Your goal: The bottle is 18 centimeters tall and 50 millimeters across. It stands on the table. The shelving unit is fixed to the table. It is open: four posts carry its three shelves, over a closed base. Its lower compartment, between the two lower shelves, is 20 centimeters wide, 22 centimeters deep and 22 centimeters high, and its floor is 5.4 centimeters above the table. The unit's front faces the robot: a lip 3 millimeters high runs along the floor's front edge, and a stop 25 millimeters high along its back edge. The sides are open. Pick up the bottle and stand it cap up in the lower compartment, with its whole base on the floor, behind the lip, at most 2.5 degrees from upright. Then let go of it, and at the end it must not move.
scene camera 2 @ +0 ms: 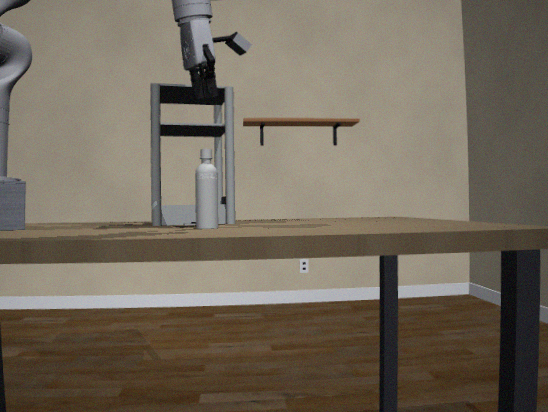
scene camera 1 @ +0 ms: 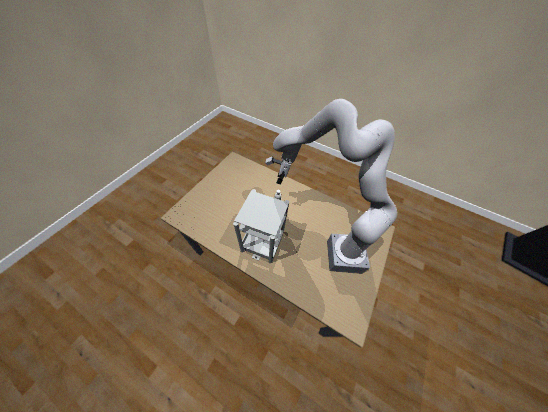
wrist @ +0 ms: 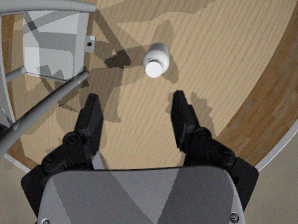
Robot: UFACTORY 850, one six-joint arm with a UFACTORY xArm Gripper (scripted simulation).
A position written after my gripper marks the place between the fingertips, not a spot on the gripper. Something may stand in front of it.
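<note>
Pale grey bottle (scene camera 2: 206,177). Shelving unit (scene camera 2: 163,93) (scene camera 1: 262,218). My gripper (scene camera 2: 205,98) (wrist: 136,104).
</note>
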